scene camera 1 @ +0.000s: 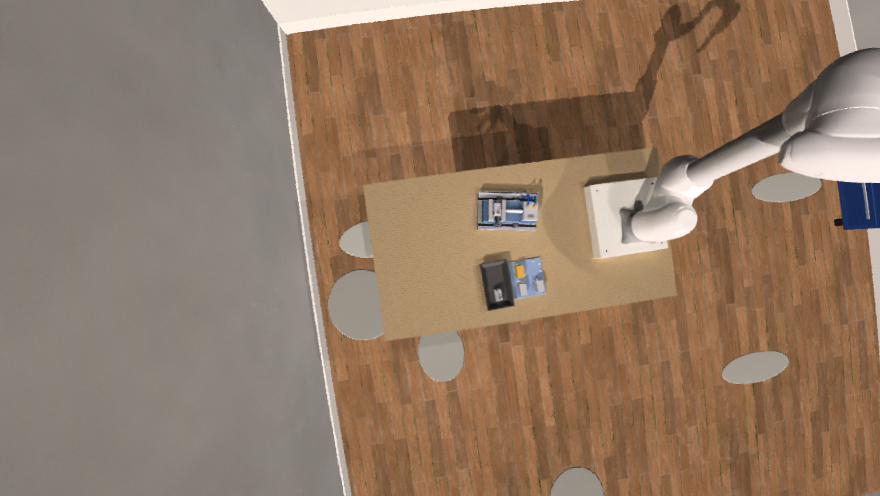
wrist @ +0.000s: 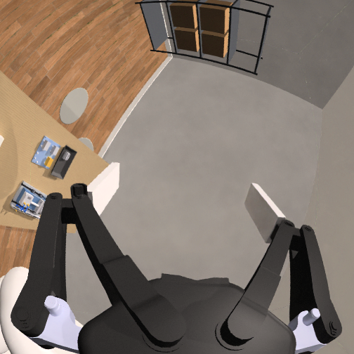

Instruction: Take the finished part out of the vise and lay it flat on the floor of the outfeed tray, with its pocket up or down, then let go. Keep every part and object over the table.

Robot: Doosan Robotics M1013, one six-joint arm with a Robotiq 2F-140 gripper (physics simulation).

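Frame: origin at the arm's base, x ahead, y left, z up, level; metres.
Seen in the pictures: arm's base at its link origin: [scene camera 1: 636, 226].
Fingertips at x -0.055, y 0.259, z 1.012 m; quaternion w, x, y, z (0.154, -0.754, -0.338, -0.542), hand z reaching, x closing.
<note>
Offsets run from my fingertips to a thing's top centre. "spot": to the spot under its first point. Level surfaces: height alone.
The vise @[dy -0.362, dx +0.715, dz -0.971 m] [scene camera 1: 507, 211] [wrist: 29, 201] is a grey and blue assembly on the table. Small grey and blue pieces show on it, but they are too small to tell the finished part from the jaws. A black walled tray @[spot: dy -0.058, dx +0.792, dz -1.057 m] [scene camera 1: 494, 271] [wrist: 60, 168] stands on the table across from the vise, with a small grey piece @[dy +0.059, dx +0.780, dz -1.023 m] [scene camera 1: 497, 294] [wrist: 66, 156] inside it. My gripper [wrist: 185, 184] is wide open with empty fingers. It is far from the vise and the tray, which show beyond its left finger in the wrist view. The gripper does not show in the scene view.
A light-blue board @[spot: dy -0.023, dx +0.599, dz -1.062 m] [scene camera 1: 531, 276] [wrist: 38, 158] touches the black tray; an orange block @[dy -0.054, dx +0.667, dz -1.026 m] [scene camera 1: 520, 271] [wrist: 49, 161] and grey blocks stand on it. A white base plate [scene camera 1: 605, 215] and the arm [scene camera 1: 665, 223] are at the right of the table @[dz -1.070 m] [scene camera 1: 425, 258].
</note>
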